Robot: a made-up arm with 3 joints.
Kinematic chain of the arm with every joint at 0, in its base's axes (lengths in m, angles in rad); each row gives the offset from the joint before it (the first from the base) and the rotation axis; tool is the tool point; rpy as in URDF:
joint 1: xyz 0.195 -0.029 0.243 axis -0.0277 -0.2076 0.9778
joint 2: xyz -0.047 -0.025 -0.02 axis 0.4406 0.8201 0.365
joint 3: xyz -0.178 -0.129 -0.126 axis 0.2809 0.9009 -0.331
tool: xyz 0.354 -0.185 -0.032 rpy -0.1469 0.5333 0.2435
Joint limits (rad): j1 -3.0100..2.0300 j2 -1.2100..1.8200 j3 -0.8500..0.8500
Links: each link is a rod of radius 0.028 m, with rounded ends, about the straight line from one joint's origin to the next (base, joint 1, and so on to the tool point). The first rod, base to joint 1, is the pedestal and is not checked.
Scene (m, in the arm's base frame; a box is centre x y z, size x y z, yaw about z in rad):
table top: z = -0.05
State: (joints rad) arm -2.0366 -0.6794 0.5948
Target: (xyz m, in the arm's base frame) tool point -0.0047 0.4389 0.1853
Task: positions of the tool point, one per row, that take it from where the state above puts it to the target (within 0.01 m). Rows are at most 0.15 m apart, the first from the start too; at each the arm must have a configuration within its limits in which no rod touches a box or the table.
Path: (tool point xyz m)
1: -0.2198 0.2815 0.1803
2: -0.1222 0.3752 0.1856
3: -0.0047 0.4389 0.1853

